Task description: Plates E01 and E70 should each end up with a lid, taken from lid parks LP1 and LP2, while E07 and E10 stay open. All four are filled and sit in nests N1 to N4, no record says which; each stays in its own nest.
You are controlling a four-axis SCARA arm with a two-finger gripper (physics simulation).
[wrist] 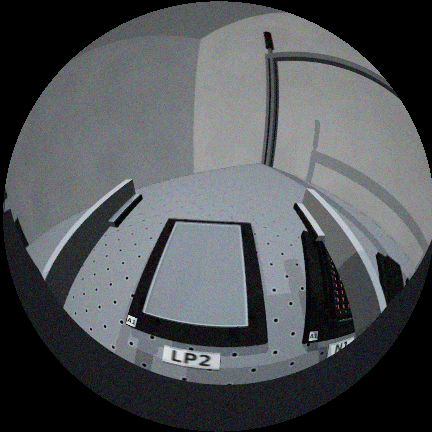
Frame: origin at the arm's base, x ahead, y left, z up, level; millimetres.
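Where they show: gripper, between the fingertips: [216, 189].
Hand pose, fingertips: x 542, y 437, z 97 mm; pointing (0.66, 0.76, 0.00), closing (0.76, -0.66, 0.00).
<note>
After its pixels a point has its place.
A flat pale grey lid [196, 275] @[z 31, x 507, y 417 mm] with a light rim lies inside the black frame of park LP2 [258, 305] @[z 23, x 533, y 361 mm], behind the LP2 label [191, 358] @[z 15, x 457, y 354 mm]. My gripper [216, 189] @[z 97, x 542, y 437 mm] is open, one finger to each side of the view, with nothing between the fingers; it is above LP2, with the lid lying lower between them. At right, partly hidden by the right finger, a dark plate with reddish wells [339, 287] @[z 39, x 597, y 299 mm] sits in black nest N1 [315, 295] @[z 25, x 581, y 320 mm]; no lid shows on its visible part. Its plate number is not readable. LP1 and nests N2 to N4 cannot be identified here.
The N1 label [341, 347] is partly cut off by the right finger. A dark object [390, 275] @[z 36, x 708, y 164 mm] stands beyond that finger. The perforated table top [220, 192] @[z 13, x 655, y 568 mm] runs back to grey walls, and a dark upright post [270, 110] @[z 262, x 1003, y 698 mm] with a rail stands at the back.
</note>
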